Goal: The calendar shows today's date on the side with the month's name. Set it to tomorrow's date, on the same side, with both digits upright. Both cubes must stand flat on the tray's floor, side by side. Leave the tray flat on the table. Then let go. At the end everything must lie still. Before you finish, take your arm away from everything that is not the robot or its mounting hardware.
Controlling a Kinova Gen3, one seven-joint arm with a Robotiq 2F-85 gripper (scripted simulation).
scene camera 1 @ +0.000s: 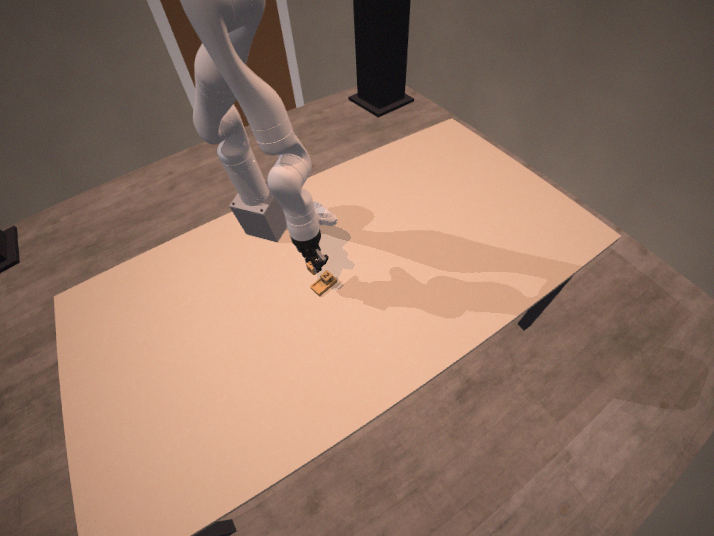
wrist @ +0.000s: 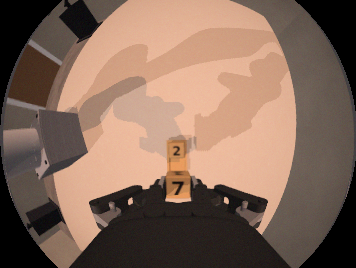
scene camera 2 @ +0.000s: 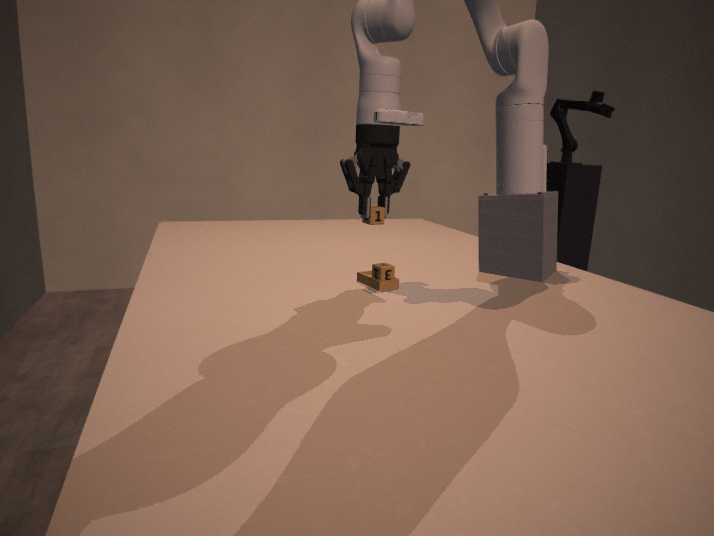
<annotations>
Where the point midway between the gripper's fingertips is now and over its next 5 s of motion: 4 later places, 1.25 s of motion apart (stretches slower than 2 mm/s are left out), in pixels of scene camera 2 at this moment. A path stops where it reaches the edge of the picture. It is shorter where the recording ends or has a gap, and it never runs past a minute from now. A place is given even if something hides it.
The gripper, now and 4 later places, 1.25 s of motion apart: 373,217; 350,216; 346,259; 347,264; 348,265
</annotations>
